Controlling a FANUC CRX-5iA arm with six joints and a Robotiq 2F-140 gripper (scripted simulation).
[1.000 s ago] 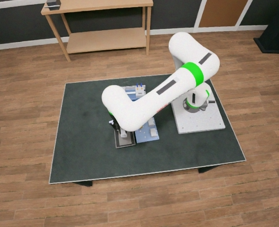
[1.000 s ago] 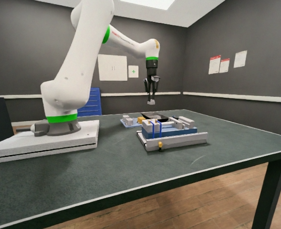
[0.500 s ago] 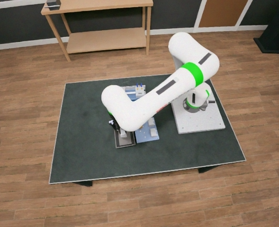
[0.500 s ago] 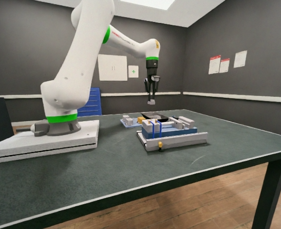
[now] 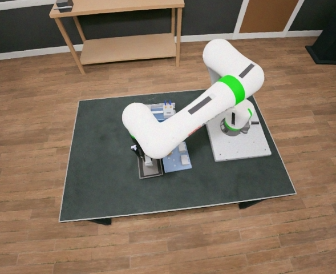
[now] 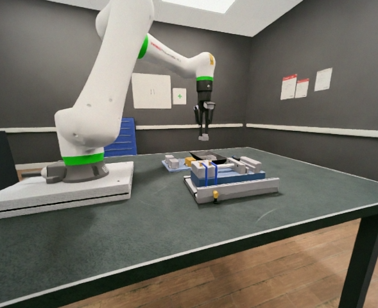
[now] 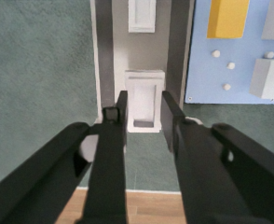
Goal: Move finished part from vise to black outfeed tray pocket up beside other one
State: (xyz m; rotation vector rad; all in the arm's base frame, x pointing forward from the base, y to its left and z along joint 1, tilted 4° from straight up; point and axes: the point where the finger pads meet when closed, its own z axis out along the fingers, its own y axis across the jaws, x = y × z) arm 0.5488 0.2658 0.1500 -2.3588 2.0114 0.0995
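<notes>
Now: hand 40 mm above the pocketed part. From my hand the other things lie so: light blue plate 160 mm behind, 80 mm to the right, 180 mm below; then yellow block 110 mm behind, 120 mm to the right, 160 mm below.
</notes>
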